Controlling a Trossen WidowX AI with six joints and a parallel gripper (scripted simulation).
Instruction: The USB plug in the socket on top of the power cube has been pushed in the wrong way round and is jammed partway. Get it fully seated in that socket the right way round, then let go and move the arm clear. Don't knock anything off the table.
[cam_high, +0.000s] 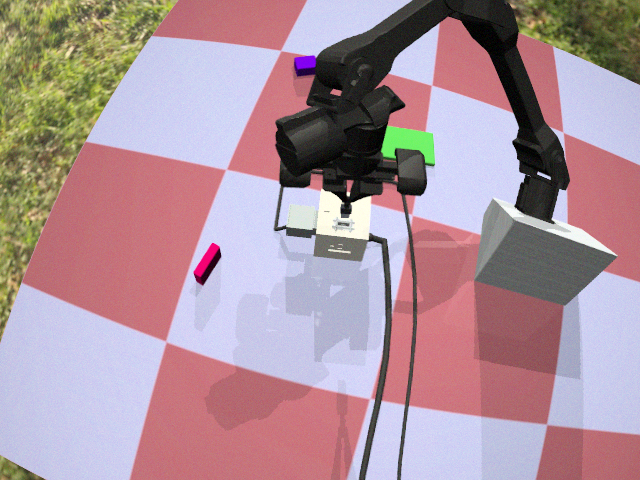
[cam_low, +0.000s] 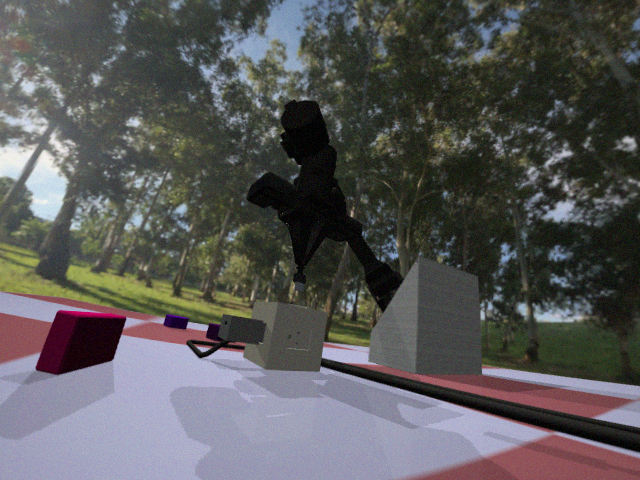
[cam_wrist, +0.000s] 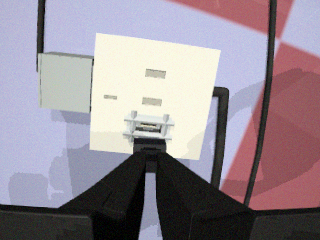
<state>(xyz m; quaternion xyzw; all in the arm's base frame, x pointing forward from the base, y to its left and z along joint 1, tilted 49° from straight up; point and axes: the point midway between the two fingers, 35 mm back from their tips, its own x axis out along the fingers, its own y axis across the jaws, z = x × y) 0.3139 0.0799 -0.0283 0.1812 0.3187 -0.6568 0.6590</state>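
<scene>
The black USB plug is 2 cm below my gripper tip. From my gripper tip the other things lie so: green pad: 7 cm behind, 22 cm to the right, 13 cm below; socket: 1 cm to the left, 7 cm below; magenta block: 19 cm ahead, 9 cm to the left, 12 cm below.
</scene>
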